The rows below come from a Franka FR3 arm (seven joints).
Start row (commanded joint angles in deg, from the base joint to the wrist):
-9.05 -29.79 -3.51 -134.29 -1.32 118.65 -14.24
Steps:
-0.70 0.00 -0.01 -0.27 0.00 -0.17 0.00
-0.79 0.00 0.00 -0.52 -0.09 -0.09 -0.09
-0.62 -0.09 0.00 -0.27 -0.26 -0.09 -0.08
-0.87 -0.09 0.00 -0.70 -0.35 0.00 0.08
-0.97 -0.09 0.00 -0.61 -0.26 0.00 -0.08
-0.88 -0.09 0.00 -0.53 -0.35 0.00 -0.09
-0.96 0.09 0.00 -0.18 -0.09 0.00 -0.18
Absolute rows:
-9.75 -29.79 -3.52 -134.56 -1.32 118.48 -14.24
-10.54 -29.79 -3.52 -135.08 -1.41 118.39 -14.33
-11.16 -29.88 -3.52 -135.35 -1.67 118.30 -14.41
-12.03 -29.97 -3.52 -136.05 -2.02 118.30 -14.33
-13.00 -30.06 -3.52 -136.66 -2.28 118.30 -14.41
-13.88 -30.15 -3.52 -137.19 -2.63 118.30 -14.50
-14.84 -30.06 -3.52 -137.37 -2.72 118.30 -14.68

